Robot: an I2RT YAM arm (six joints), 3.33 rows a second.
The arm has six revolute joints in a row. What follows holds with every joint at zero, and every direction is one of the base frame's. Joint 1 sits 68.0 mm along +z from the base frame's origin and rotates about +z. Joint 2 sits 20.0 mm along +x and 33.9 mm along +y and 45.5 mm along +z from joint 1 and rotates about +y. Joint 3 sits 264.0 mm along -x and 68.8 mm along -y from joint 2 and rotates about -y. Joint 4 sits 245.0 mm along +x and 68.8 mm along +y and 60.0 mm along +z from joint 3 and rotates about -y. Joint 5 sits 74.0 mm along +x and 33.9 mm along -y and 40.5 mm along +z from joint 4 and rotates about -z. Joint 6 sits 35.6 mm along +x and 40.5 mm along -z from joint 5 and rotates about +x. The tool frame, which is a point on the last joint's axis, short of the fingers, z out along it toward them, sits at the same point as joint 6; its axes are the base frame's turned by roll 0.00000, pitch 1.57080 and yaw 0.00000 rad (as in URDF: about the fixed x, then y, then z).
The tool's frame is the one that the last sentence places.
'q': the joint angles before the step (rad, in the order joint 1, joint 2, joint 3, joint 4, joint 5, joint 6). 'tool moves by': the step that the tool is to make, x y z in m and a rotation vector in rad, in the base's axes. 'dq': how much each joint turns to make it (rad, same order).
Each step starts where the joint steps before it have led.
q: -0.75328, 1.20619, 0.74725, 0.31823, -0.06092, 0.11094
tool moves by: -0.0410, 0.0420, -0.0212, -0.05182, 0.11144, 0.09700
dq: -0.00061, -0.26157, -0.18969, -0.13065, -0.07700, -0.12952
